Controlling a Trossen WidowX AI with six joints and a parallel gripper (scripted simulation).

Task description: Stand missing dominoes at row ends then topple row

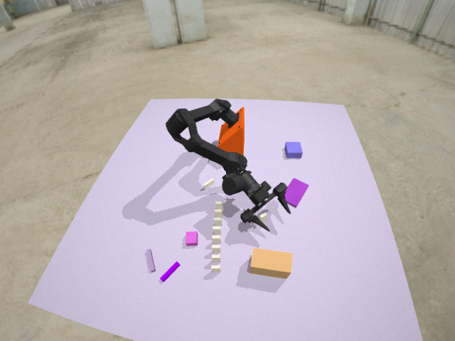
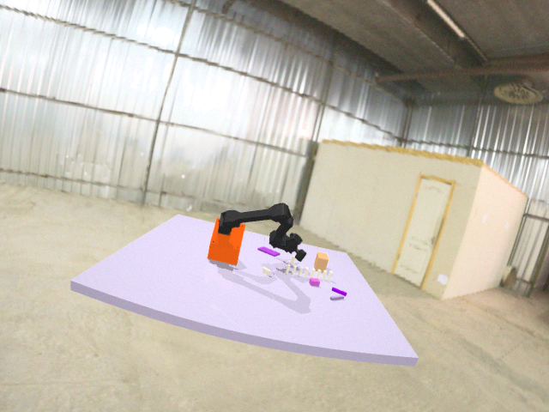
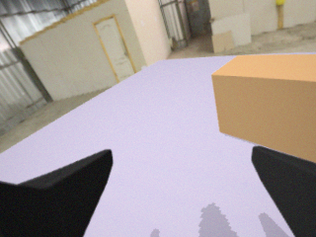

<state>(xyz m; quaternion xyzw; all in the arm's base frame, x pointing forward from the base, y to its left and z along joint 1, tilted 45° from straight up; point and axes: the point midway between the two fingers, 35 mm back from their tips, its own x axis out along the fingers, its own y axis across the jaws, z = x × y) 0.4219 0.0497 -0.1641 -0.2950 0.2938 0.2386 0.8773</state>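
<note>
My gripper tip is 13 cm short of the tan box, 3 cm to the left of it and 3 cm above it. Also, from my gripper tip: purple slab 17 cm behind, 8 cm to the left, 7 cm below; then pink cube 30 cm to the right, 6 cm below, 5 cm ahead; then purple bar 36 cm to the right, 17 cm ahead, 7 cm below.
</note>
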